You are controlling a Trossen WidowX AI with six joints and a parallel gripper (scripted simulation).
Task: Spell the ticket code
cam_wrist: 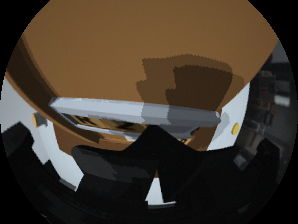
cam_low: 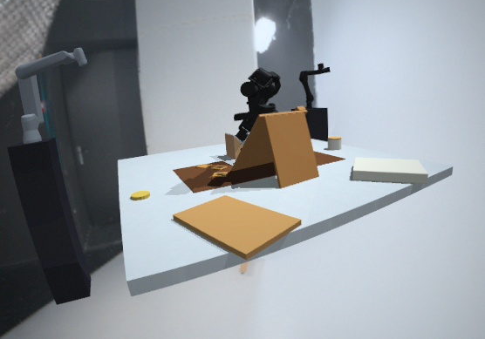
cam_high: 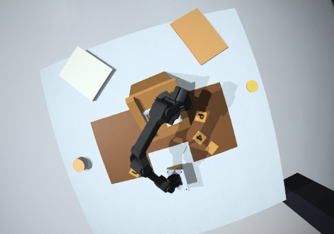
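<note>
Now: the white ticket 6 cm behind my gripper tip and 8 cm below it. The rest, counted from my gripper tip: brown mat: 17 cm behind, 8 cm to the left, 16 cm below; orange slab: 34 cm ahead, 29 cm to the right, 16 cm below; cream slab: 34 cm ahead, 40 cm to the left, 14 cm below.
</note>
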